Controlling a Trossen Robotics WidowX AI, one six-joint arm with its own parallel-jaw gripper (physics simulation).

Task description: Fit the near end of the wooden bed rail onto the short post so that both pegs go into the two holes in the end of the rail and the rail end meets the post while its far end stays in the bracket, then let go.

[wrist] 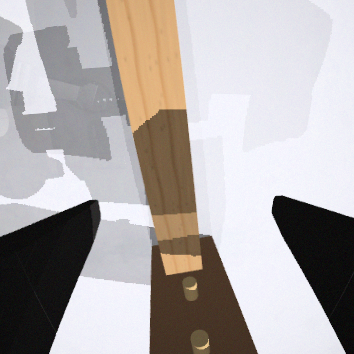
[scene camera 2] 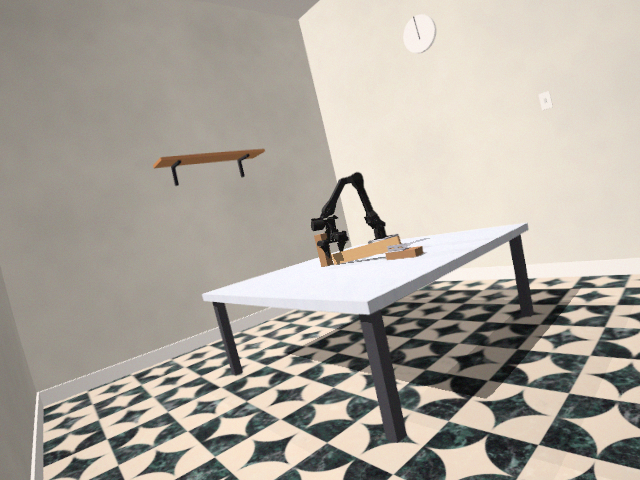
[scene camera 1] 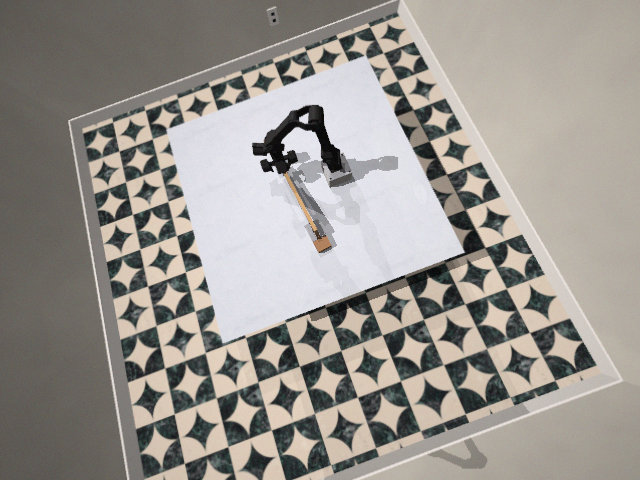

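Observation:
The wooden bed rail lies lengthwise, its near end towards the brown post. Its far end is at the bracket beside an orange-brown block. In the wrist view two pegs, one peg nearer the rail end and another peg lower in the view, show uncovered on the post's face. The rail end is off both pegs; its holes do not show. My gripper is open, a finger out to each side of the rail near its end, holding nothing.
The white table carries these things. The arm's base stands on it, to the right of the rail in the first scene view. Overlapping shadows fall around the rail. A wall shelf is behind, away from the table.

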